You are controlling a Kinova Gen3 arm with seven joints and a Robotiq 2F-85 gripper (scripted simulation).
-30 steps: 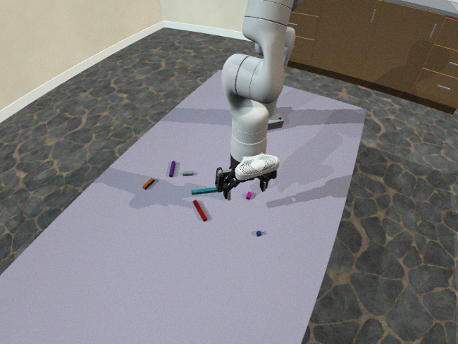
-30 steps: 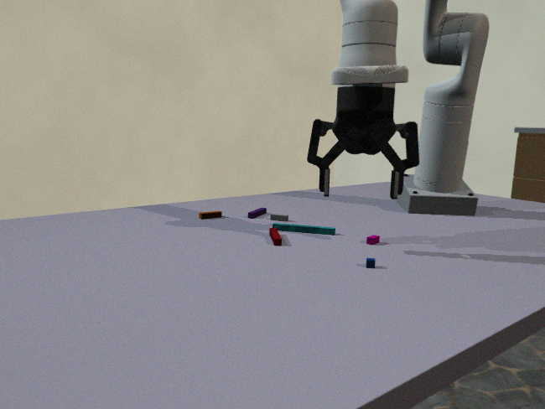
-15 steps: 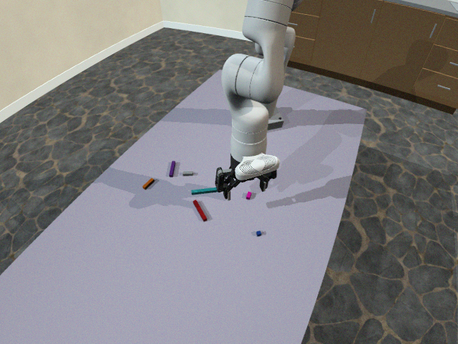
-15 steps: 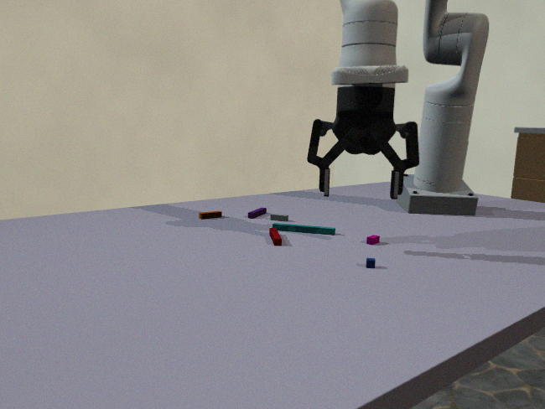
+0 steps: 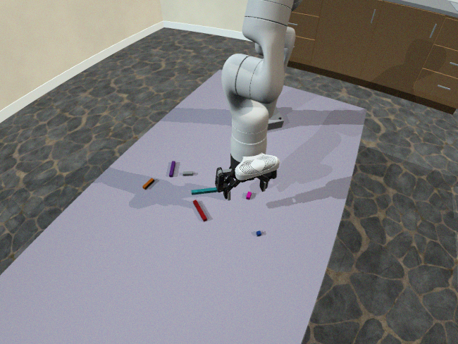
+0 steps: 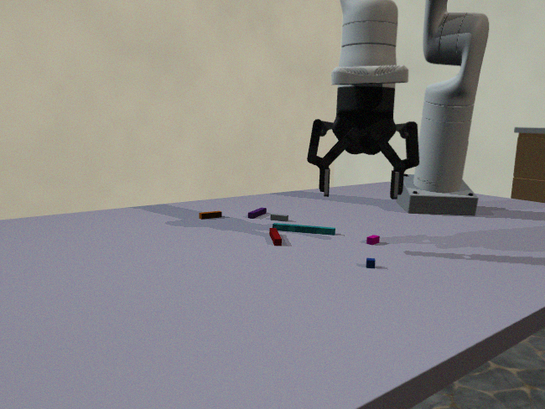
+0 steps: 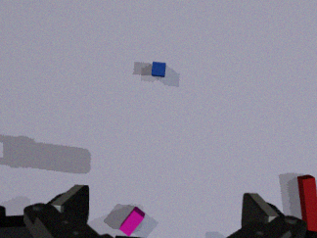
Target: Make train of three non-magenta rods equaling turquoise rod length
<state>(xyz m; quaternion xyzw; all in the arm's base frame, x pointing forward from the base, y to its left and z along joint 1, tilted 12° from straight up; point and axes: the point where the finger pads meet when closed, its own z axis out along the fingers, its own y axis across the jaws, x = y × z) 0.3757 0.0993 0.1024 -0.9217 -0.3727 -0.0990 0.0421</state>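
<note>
Right now my hand is 5 cm short of the blue rod, 7 cm to the right of it and 7 cm above it. Round my hand: turquoise rod (1 cm behind, 12 cm to the right, 7 cm below); red rod (6 cm ahead, 11 cm to the right, 7 cm below); magenta rod (5 cm behind, 1 cm to the right, 7 cm below).
</note>
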